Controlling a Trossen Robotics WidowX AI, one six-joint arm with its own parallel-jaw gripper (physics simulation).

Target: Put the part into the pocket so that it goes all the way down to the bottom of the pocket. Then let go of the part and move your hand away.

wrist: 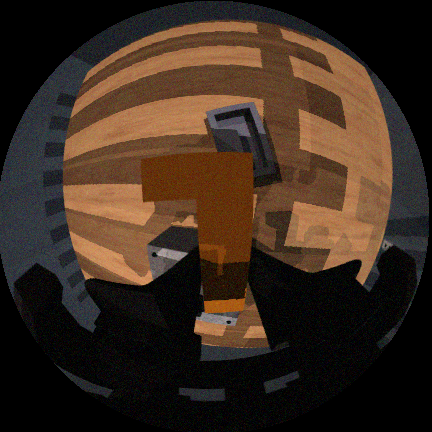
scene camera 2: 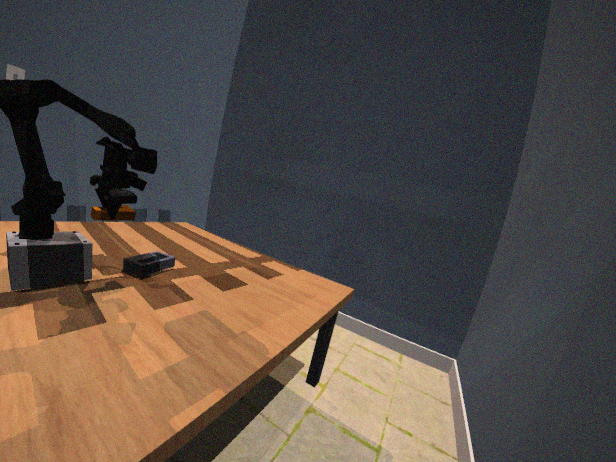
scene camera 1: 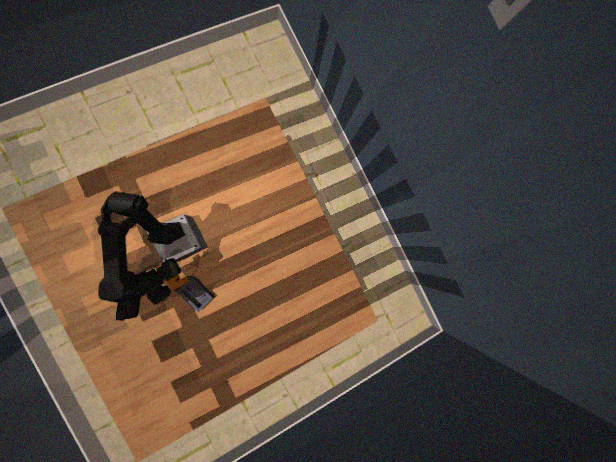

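Pixels of known places: gripper, fingertip midpoint: [wrist: 221, 249] [scene camera 2: 110, 216]; arm's base, link origin: [scene camera 2: 35, 236] [scene camera 1: 175, 231].
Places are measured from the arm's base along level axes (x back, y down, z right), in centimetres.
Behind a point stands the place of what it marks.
The part is an orange L-shaped piece [scene camera 1: 176, 283] @(z 3.9, x -20.9, y -9.6 cm) [scene camera 2: 127, 213] @(z 6.7, x -20.5, y -8.5 cm) [wrist: 225, 200] @(z 5.4, x -20.3, y -9.4 cm). My gripper [scene camera 1: 171, 278] @(z 5.5, x -16.3, y -7.2 cm) [scene camera 2: 114, 214] @(z 5.5, x -16.3, y -7.2 cm) [wrist: 221, 249] @(z 5.5, x -16.3, y -7.2 cm) is shut on its long leg and holds it above the table. In the wrist view the short leg points left at the far end. The pocket is an L-shaped recess in a dark grey-blue block [scene camera 1: 188, 299] @(z 9.9, x -29.6, y 7.0 cm) [scene camera 2: 167, 262] @(z 9.6, x -33.4, y 8.1 cm) [wrist: 256, 114] @(z 8.9, x -34.0, y 6.9 cm) lying on the table. In the wrist view the block is beyond the part and slightly right, turned relative to it. The part hides the block's near left portion there. Shadow darkens part of the recess.
The grey arm base [scene camera 1: 180, 245] @(z 0.4, x -6.4, y 0.1 cm) [scene camera 2: 57, 262] @(z 9.9, x -3.7, y 4.4 cm) [wrist: 165, 257] @(z -3.1, x -9.2, y 0.3 cm) stands on the wooden table [scene camera 1: 295, 320] @(z -29.9, x -62.1, y 10.4 cm) [scene camera 2: 260, 320] @(z 52.3, x -38.4, y 10.5 cm) [wrist: 330, 190] @(z 28.5, x -23.3, y 10.5 cm), close to the block. Dark shadow stripes cross the table. A table edge and leg [scene camera 2: 322, 350] show in scene camera 2.
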